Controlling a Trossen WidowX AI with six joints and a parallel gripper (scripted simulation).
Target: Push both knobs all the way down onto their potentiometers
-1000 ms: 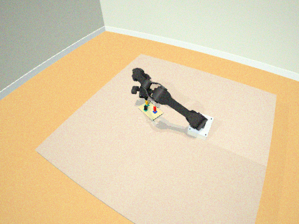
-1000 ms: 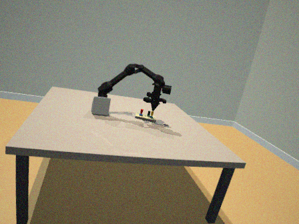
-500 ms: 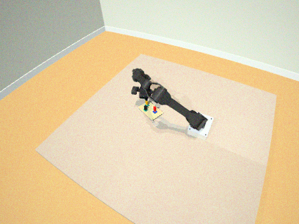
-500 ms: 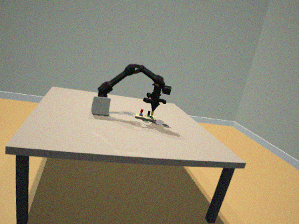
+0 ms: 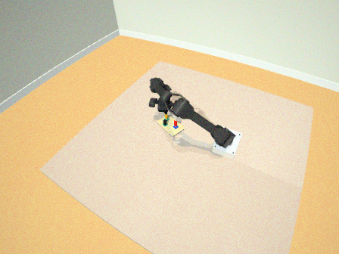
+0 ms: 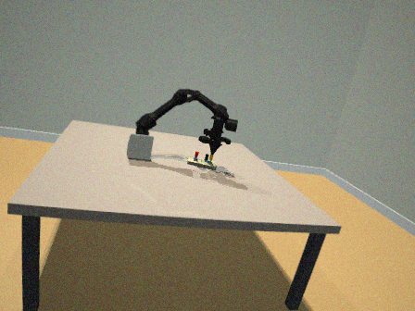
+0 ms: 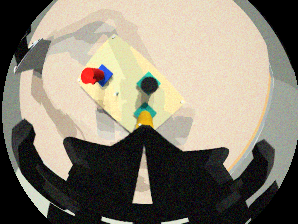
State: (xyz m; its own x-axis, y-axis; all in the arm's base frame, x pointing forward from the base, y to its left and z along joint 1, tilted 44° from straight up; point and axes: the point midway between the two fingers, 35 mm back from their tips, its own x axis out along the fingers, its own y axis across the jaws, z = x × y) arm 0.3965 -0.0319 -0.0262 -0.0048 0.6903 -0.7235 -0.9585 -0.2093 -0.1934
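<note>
My gripper tip is now 10 mm above the yellow knob. Also, from my gripper tip: red knob (80 mm behind, 30 mm to the left, 20 mm below).
</note>
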